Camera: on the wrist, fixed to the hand. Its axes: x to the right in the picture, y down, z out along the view.
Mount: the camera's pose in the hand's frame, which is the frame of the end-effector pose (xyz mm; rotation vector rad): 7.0 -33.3 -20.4 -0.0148 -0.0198 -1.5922
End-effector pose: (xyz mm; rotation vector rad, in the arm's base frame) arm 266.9 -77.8 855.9 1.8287 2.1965 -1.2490
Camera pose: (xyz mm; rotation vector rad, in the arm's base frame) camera 246.2 -60.0 884.7 0.2611 -2.4656 0.7786
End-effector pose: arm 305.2 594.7 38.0 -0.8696 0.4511 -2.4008
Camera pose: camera 274.6 619.6 42.2 0.8790 0.2723 2.0118
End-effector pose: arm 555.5 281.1 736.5 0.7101 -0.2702 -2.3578
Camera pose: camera 544.7 301.9 704.5 -0.6360 -0.3132 2.1753
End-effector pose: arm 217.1 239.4 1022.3 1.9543 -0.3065 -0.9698
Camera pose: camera 231.4 266.8 997.4 1.9475 1.4622 -1.8558
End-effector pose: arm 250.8 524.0 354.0 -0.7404 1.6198 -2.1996
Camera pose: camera 235.2 546.8 382.5 1.4741 -0.5335 1.5962
